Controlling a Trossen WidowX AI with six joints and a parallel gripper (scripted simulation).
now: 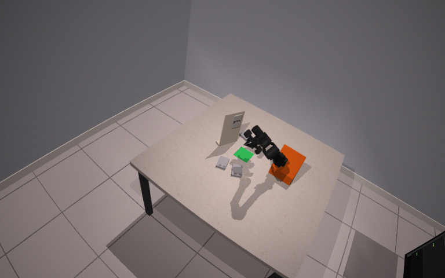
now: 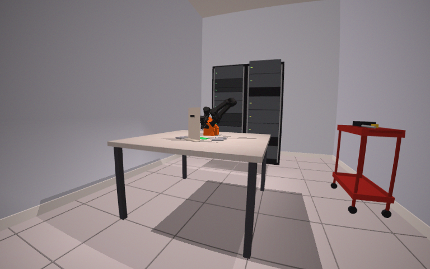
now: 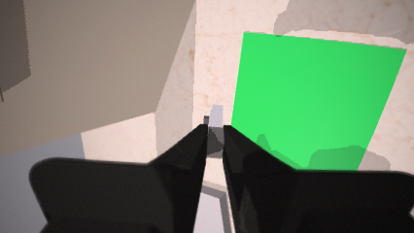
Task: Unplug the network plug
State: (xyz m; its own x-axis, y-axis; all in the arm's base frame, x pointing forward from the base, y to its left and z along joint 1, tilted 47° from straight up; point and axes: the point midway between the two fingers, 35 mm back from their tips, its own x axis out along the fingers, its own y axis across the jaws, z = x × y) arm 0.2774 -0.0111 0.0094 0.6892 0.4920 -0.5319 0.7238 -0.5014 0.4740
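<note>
Now: the green marked square 9 cm below my gripper tip, 2 cm behind it and 1 cm to the left of it. From my gripper tip the other things lie so: cream upright panel (14 cm ahead, 4 cm above, 3 cm to the right); pale grey network plug (right at my gripper tip).
</note>
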